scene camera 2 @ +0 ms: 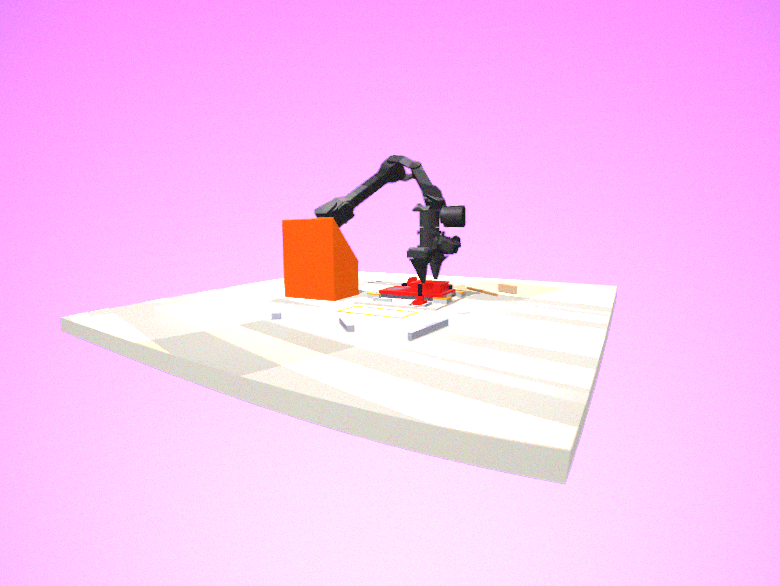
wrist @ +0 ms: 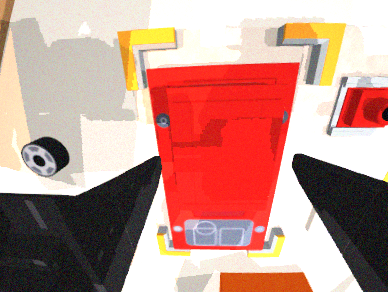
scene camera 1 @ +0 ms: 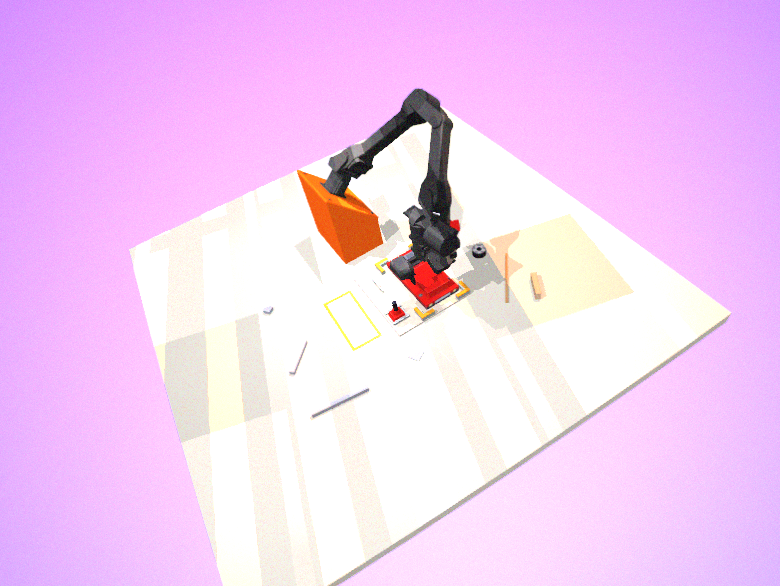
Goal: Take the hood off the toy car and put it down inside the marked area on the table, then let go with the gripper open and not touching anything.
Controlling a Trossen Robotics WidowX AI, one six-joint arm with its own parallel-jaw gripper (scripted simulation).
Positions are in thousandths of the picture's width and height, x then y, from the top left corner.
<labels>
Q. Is the gripper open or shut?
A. Open.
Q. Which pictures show the gripper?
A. Scene camera 2, the wrist view and scene camera 1: all of them.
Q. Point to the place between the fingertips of the gripper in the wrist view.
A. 581, 550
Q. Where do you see a red hood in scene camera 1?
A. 553, 485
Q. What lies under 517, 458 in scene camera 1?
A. The gripper.
</labels>
